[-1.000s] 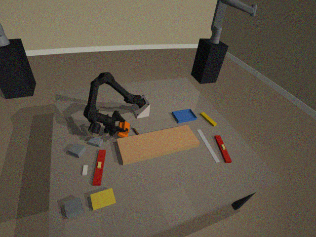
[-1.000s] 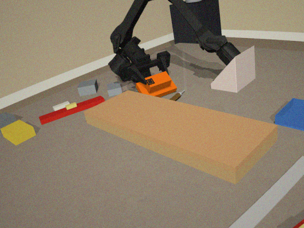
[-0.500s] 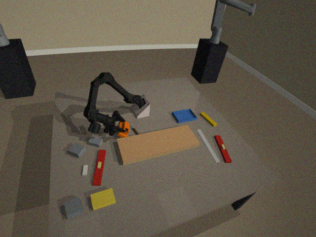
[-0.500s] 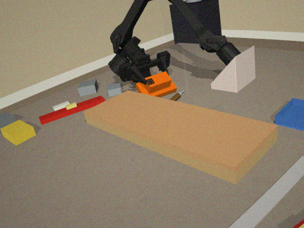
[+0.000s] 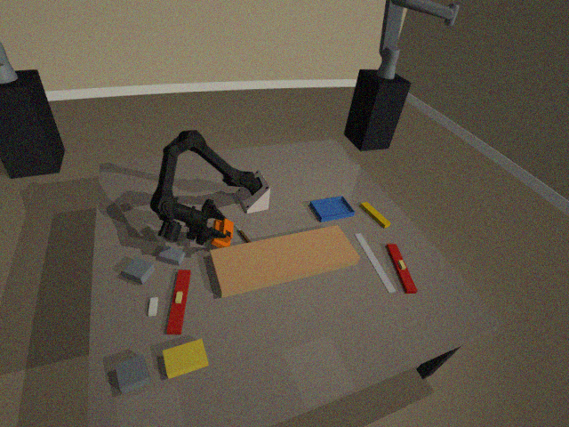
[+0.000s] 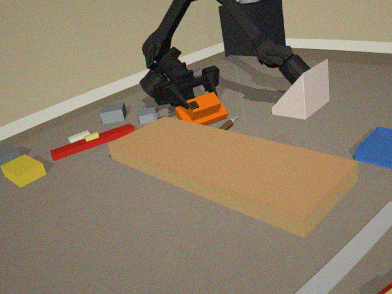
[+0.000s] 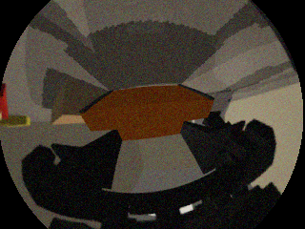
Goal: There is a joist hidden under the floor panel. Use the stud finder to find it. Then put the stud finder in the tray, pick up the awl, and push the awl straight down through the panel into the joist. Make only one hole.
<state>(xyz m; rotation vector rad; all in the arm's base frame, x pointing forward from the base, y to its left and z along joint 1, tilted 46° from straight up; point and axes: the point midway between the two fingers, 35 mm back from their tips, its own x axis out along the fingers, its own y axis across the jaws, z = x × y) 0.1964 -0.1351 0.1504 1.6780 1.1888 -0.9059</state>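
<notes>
Right now the orange stud finder is 1 cm below my gripper tip and 1 cm ahead of it. Also, from my gripper tip: small white piece: 29 cm to the right, 23 cm ahead, 6 cm below; then awl: 6 cm to the left, 6 cm below, 2 cm behind; then yellow block: 42 cm ahead, 22 cm to the right, 5 cm below.
</notes>
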